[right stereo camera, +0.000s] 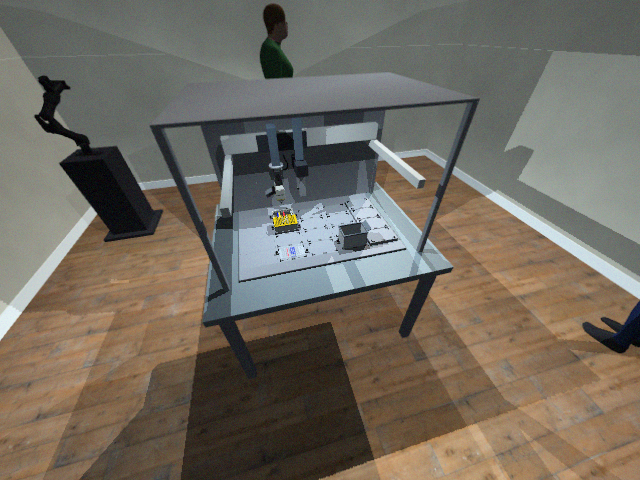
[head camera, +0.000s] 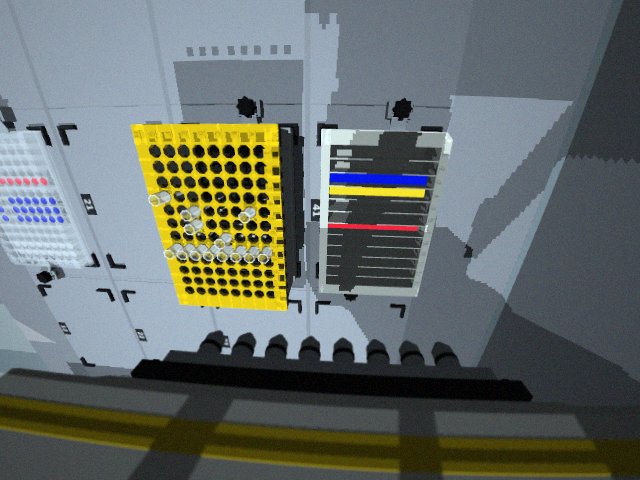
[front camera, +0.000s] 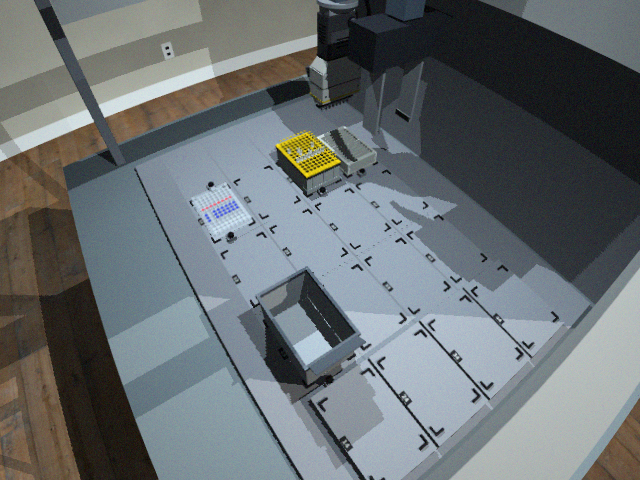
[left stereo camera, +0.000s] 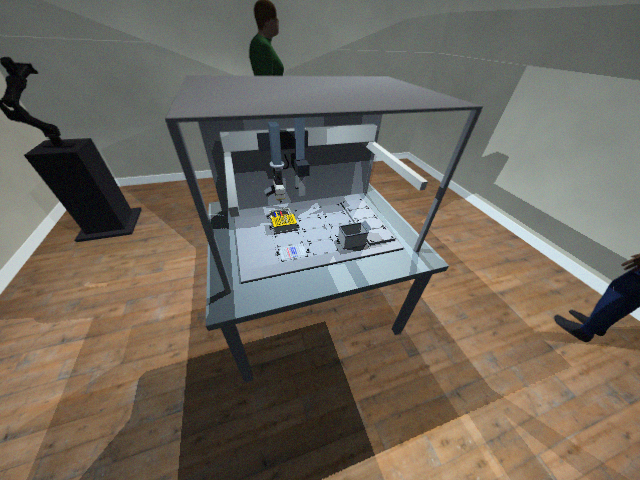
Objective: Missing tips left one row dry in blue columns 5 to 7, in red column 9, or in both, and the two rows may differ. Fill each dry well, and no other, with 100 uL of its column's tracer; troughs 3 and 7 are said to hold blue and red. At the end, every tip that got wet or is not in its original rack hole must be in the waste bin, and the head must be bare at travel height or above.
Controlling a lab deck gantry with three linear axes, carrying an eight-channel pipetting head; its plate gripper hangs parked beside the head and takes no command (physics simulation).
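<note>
The eight-channel head (front camera: 333, 87) (left stereo camera: 279, 195) hangs raised behind the tip rack; its nozzles (head camera: 326, 348) are bare. My plate gripper (front camera: 391, 126) hangs beside it, paddles apart and empty. The yellow tip rack (front camera: 308, 155) (head camera: 232, 305) holds a full line of eight tips (head camera: 221, 254) and several scattered tips. The trough block (front camera: 348, 149) (head camera: 325, 206) shows blue liquid (head camera: 377, 179) in trough 3, yellow (head camera: 377, 191) in trough 4, red (head camera: 373, 226) in trough 7. The well plate (front camera: 235, 222) has a gap across its blue columns (front camera: 225, 208); its red column (front camera: 217, 203) looks unbroken. The head view cuts the plate off.
The grey waste bin (front camera: 336, 357) (left stereo camera: 353, 237) stands open near the deck's front edge; no tips show inside. Black locating knobs (front camera: 230, 236) (head camera: 247, 106) stand beside the labware. A dark rear wall rises behind the deck. A person in green (left stereo camera: 265, 55) stands behind the enclosure.
</note>
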